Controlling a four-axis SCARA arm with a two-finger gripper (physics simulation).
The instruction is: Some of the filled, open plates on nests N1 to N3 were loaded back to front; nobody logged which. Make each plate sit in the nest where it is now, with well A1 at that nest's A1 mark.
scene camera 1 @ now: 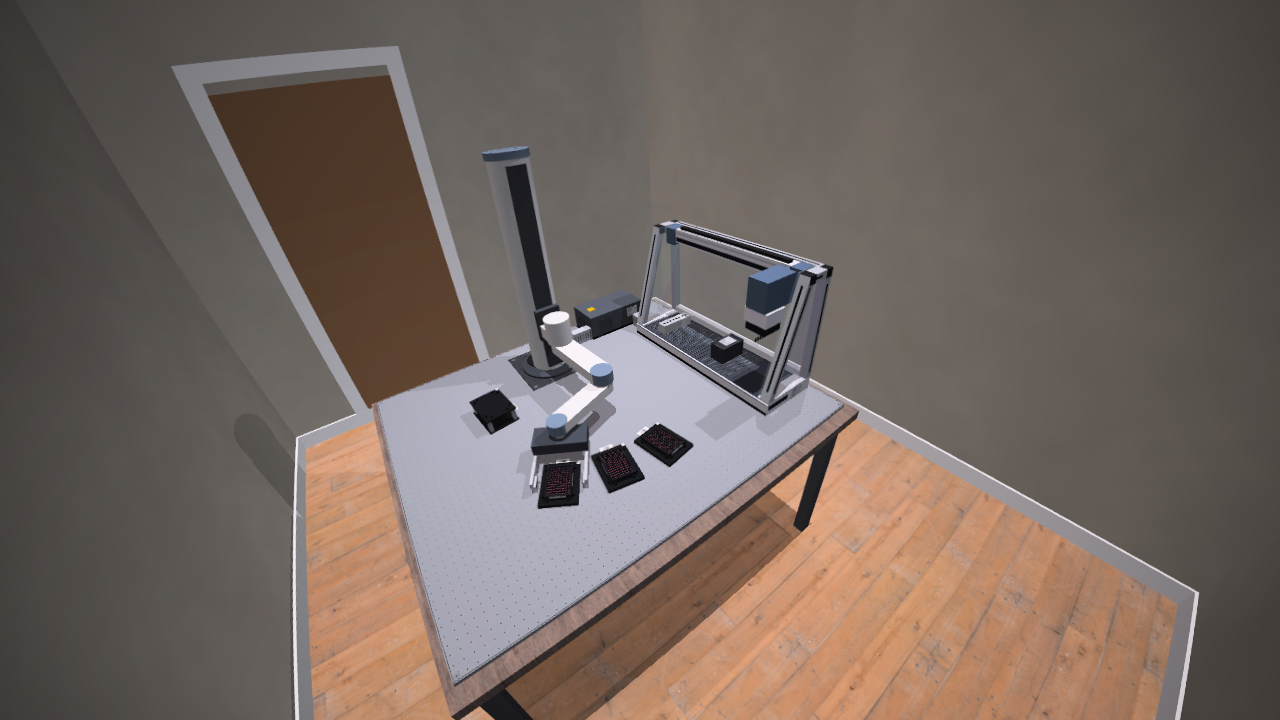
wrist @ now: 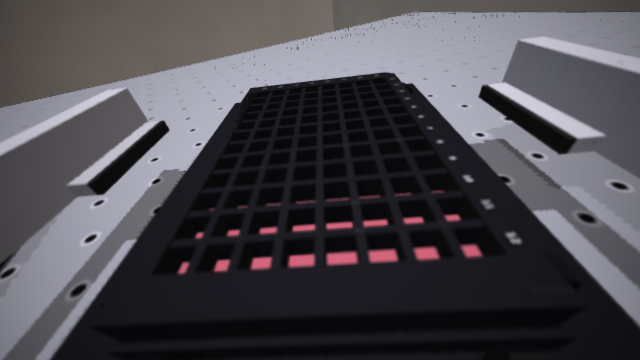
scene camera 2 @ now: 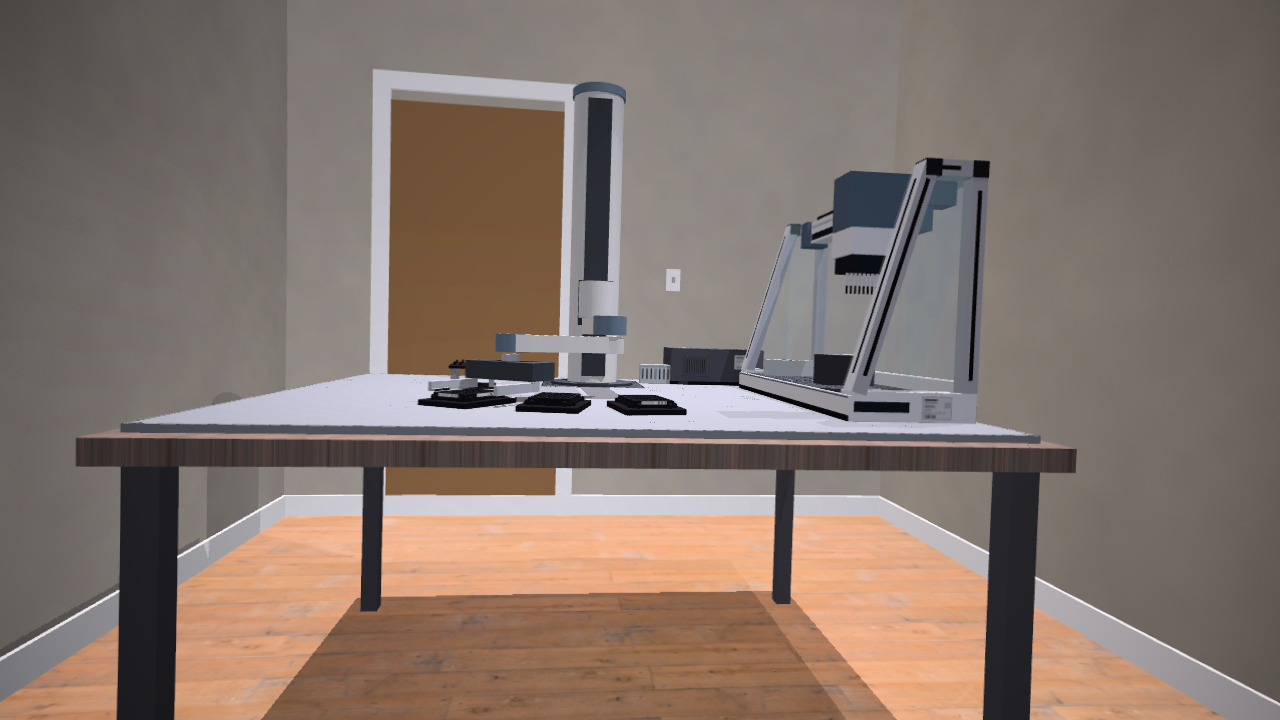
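Note:
My gripper (scene camera 1: 560,486) (scene camera 2: 472,390) (wrist: 314,90) is open and empty. Its fingers stand on both sides of the black plate (scene camera 1: 559,481) (wrist: 320,165) on N1, with gaps on both sides. That plate has pink-filled wells and lies flat in its black nest (scene camera 1: 556,503). In the wrist view, blurred two-digit marks run along its right edge at the near end. The N2 plate (scene camera 1: 617,463) lies in the middle nest (scene camera 1: 626,486), the N3 plate (scene camera 1: 665,440) in the right nest (scene camera 1: 671,461) in scene camera 1. No nest A1 mark is readable.
A black raised stand (scene camera 1: 492,407) (scene camera 2: 458,365) stands left of the arm's column (scene camera 1: 514,241) (scene camera 2: 597,197). A framed liquid handler (scene camera 1: 790,340) (scene camera 2: 895,277) stands at the right, a dark grey box (scene camera 1: 608,315) (scene camera 2: 702,365) at the back.

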